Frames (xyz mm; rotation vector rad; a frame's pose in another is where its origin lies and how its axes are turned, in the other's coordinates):
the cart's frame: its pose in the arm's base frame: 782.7 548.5 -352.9 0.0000 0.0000 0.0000
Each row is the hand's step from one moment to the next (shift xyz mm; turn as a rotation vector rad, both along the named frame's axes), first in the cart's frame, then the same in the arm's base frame.
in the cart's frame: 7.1 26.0 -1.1 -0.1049 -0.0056 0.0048
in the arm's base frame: 7.1 26.0 -1.1 -0.1049 -0.0056 0.0048
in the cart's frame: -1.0 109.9 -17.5 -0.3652 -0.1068 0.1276
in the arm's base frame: -1.0 109.9 -17.5 -0.3652 -0.1068 0.1276
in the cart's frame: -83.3 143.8 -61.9 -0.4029 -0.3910 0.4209
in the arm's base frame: -83.3 143.8 -61.9 -0.4029 -0.3910 0.4209
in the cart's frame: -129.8 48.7 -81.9 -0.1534 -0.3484 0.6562
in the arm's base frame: -129.8 48.7 -81.9 -0.1534 -0.3484 0.6562
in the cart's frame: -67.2 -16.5 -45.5 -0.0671 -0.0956 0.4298
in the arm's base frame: -67.2 -16.5 -45.5 -0.0671 -0.0956 0.4298
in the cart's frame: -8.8 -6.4 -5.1 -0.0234 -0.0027 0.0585
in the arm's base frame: -8.8 -6.4 -5.1 -0.0234 -0.0027 0.0585
